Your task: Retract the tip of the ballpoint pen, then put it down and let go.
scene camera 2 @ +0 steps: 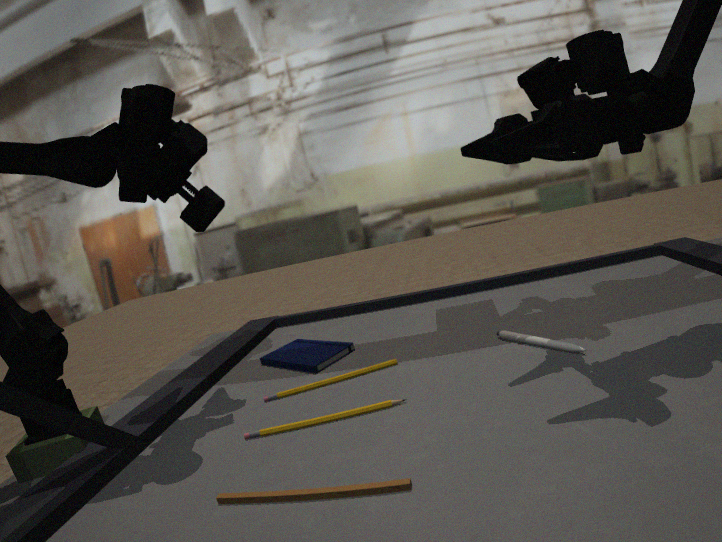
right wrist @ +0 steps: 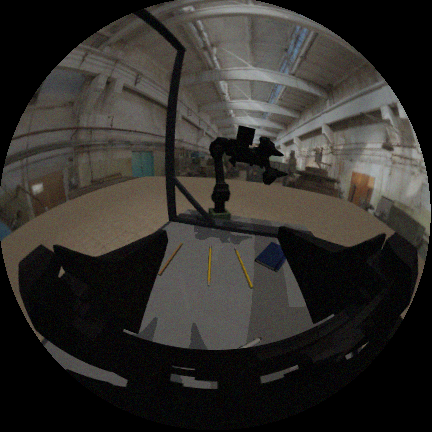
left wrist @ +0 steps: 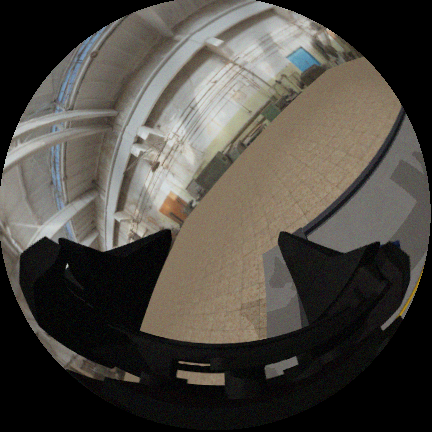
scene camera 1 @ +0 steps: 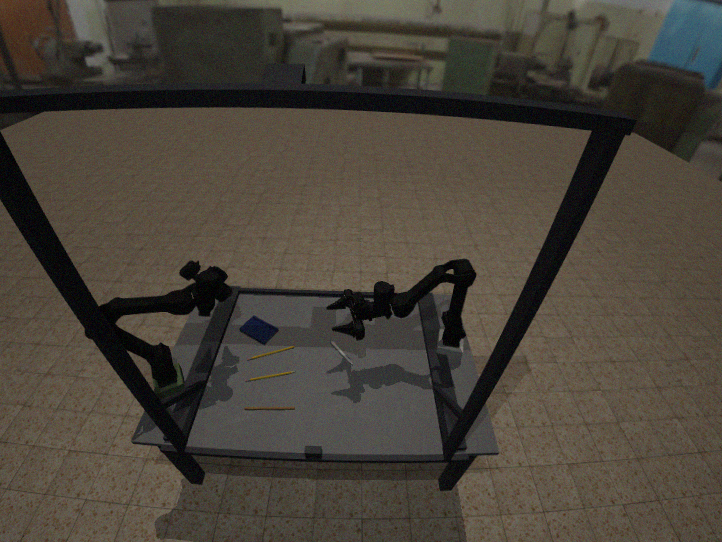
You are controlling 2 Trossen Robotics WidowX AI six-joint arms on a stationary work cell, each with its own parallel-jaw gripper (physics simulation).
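Places are measured from the left arm's base along level axes (x ahead, y left, z up), in millimetres.
Pixels of known places: left gripper, fingertip midpoint: (scene camera 2: 183, 186) (right wrist: 284, 164) (left wrist: 226, 236) (scene camera 1: 207, 268); right gripper, fingertip midpoint: (scene camera 2: 475, 149) (right wrist: 223, 234) (scene camera 1: 329, 318); left arm's base, link origin: (right wrist: 218, 210) (scene camera 1: 167, 378); right arm's base, link origin: (scene camera 1: 451, 340).
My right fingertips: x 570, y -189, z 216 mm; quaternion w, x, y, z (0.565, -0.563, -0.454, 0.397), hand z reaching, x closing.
Note:
Ahead of a thing's pixels: the offset from my right fingertips to its top centre. Level surfaces: height alone.
The white ballpoint pen {dx +62, dy +18, dz -243 mm} (scene camera 1: 341, 352) (scene camera 2: 539, 341) lies on the grey table {dz -256 mm} (scene camera 1: 384, 422), with no gripper touching it. In scene camera 2 its dark end is at the left and its tapered end at the right; whether the writing tip is out is too small to tell. Part of the pen (right wrist: 251, 343) shows at the lower edge of the right wrist view. My right gripper (scene camera 1: 331, 318) (right wrist: 223, 234) is open and empty, raised above the table near the pen. My left gripper (left wrist: 226, 236) (right wrist: 284, 164) is open and empty, high at the left side, far from the pen.
A blue notebook {dx -190, dy +286, dz -244 mm} (scene camera 1: 258, 329) (scene camera 2: 307, 355) (right wrist: 271, 257) lies left of the pen. Two yellow pencils {dx -187, dy +149, dz -249 mm} (scene camera 1: 271, 352) {dx -225, dy +49, dz -248 mm} (scene camera 1: 271, 376) and an orange-brown stick {dx -275, dy -73, dz -249 mm} (scene camera 1: 269, 408) (scene camera 2: 314, 493) lie nearer the front. A dark frame post (scene camera 1: 542, 280) stands at the right.

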